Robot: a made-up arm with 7 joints.
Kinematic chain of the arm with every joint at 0, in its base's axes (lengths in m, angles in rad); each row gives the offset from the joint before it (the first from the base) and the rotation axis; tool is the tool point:
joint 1: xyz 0 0 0.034 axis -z
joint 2: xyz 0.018 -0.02 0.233 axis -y
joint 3: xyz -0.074 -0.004 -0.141 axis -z
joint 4: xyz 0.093 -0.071 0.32 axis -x
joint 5: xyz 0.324 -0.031 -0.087 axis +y
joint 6: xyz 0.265 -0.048 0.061 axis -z
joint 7: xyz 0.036 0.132 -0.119 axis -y
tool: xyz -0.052 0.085 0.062
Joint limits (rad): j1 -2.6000..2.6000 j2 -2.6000..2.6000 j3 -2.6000..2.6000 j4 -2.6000..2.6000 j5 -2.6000..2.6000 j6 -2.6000..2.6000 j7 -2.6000..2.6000
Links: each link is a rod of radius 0.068 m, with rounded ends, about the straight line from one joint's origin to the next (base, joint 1, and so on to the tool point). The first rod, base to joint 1, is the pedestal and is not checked.
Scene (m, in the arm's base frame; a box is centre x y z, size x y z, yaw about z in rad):
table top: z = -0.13
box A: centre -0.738 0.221 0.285 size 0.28 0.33 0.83 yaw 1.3
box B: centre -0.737 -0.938 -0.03 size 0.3 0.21 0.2 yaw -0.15
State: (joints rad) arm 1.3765 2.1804 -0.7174 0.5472 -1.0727 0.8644 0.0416
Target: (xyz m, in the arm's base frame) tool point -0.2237 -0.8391 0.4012
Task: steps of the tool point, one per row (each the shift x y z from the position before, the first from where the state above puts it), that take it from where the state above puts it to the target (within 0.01 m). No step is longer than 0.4 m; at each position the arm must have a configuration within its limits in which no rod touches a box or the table.
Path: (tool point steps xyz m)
1: -0.1448 0.0512 0.2830
2: -0.1972 -0.0990 0.2666
3: -0.2168 -0.2279 0.1709
4: -0.2069 -0.2819 0.0261
5: -0.1806 -0.2386 -0.1100
6: -0.1491 -0.1199 -0.1810
7: 0.0342 -0.1099 -0.0488
8: 0.0677 -0.1150 -0.0580
9: 0.0997 -0.1052 -0.0669
10: 0.1279 -0.0853 -0.0792
11: 0.1548 -0.0562 -0.0950

